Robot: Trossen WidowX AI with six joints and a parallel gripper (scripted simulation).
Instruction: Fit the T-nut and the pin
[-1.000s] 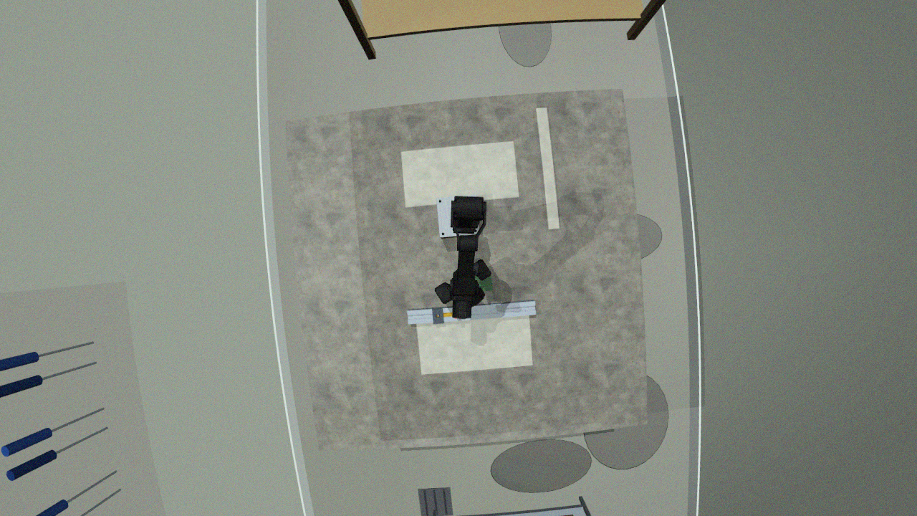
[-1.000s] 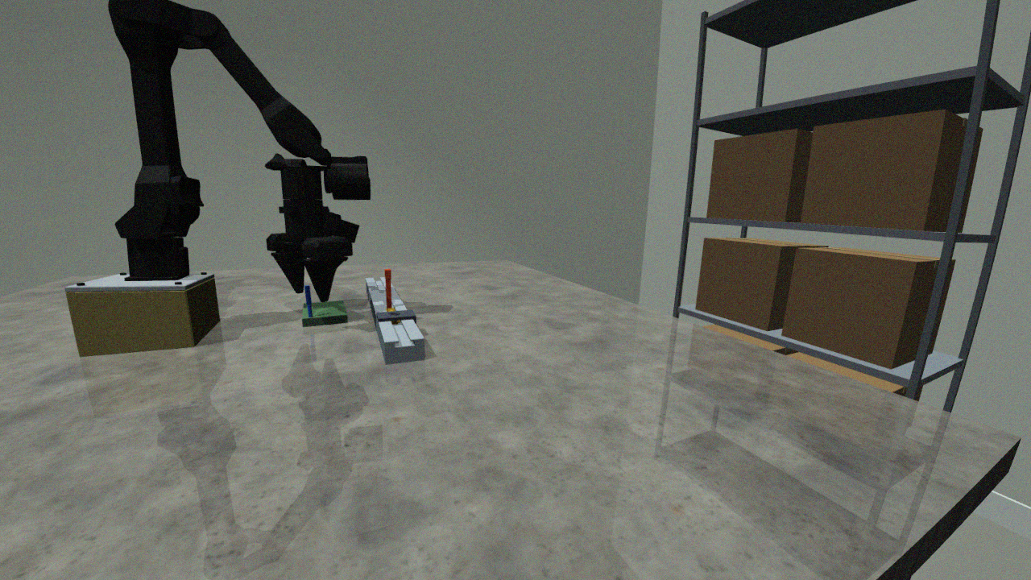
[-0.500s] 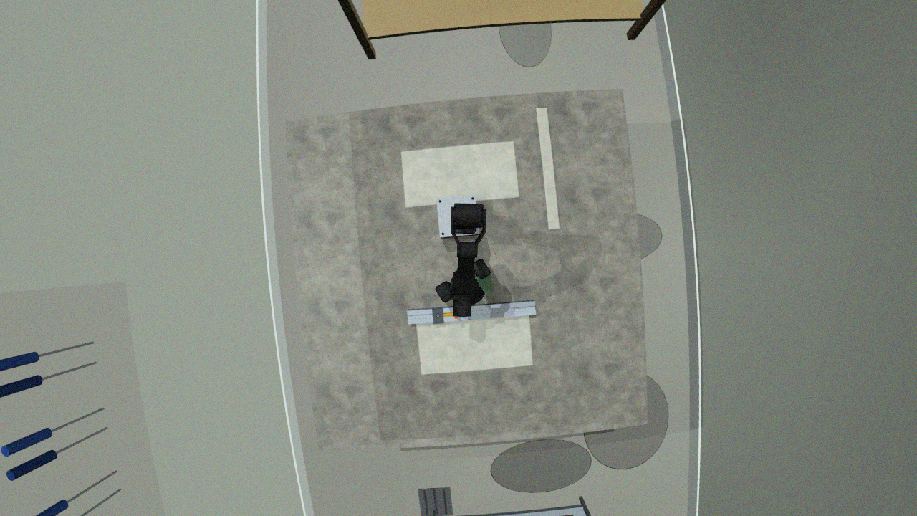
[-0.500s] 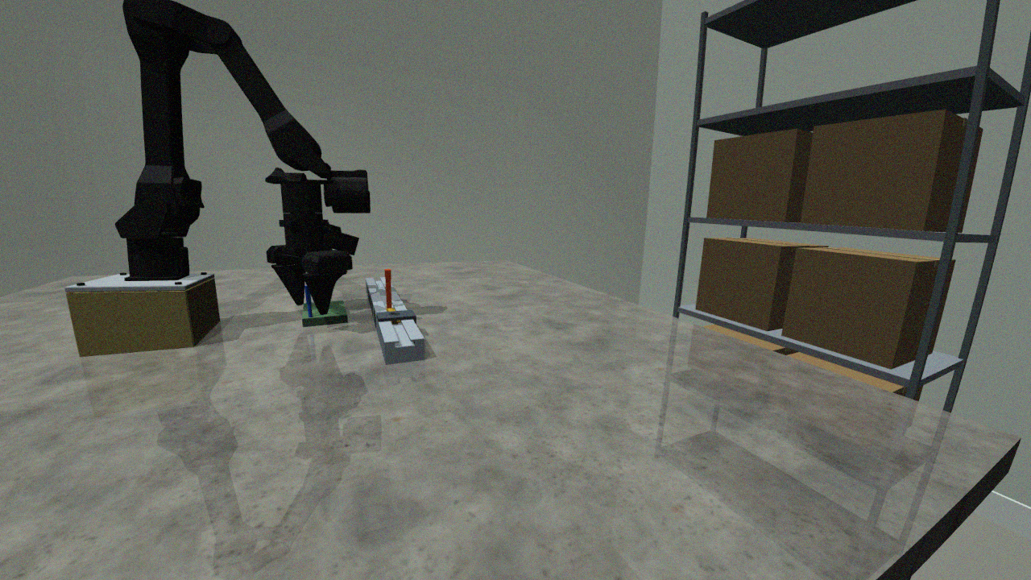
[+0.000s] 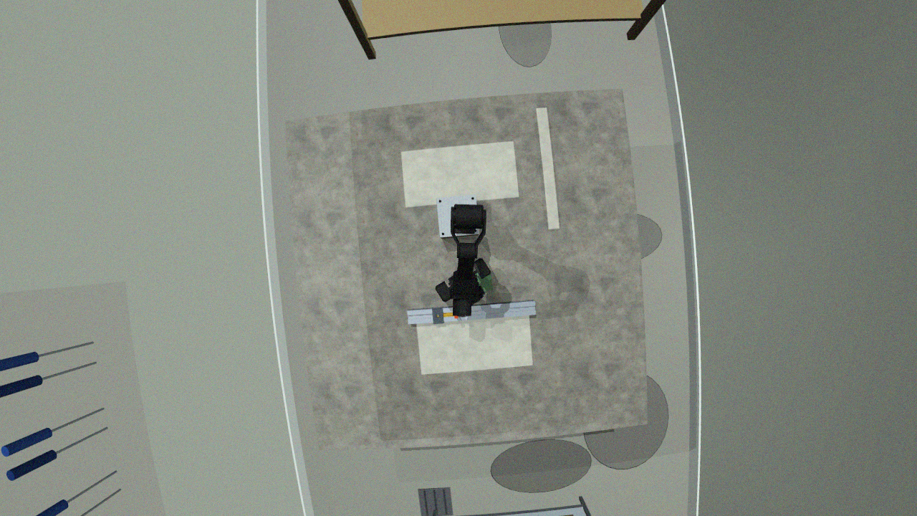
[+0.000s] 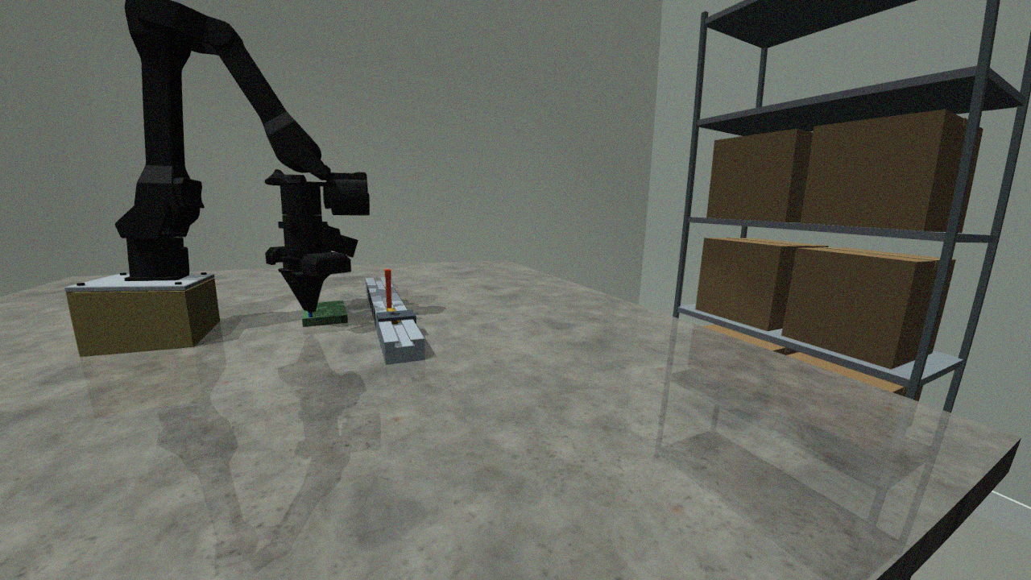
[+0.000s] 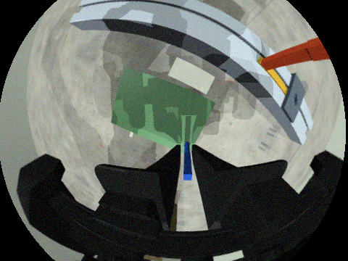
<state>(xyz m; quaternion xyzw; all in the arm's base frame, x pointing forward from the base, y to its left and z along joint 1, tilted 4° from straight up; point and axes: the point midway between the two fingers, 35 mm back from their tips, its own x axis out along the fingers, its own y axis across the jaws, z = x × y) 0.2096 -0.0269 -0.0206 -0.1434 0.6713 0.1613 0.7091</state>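
The green tray lies 1 cm ahead of my gripper tip, 2 cm to the left of it and 2 cm below it. Round my gripper tip: blue pin: right at my gripper tip.
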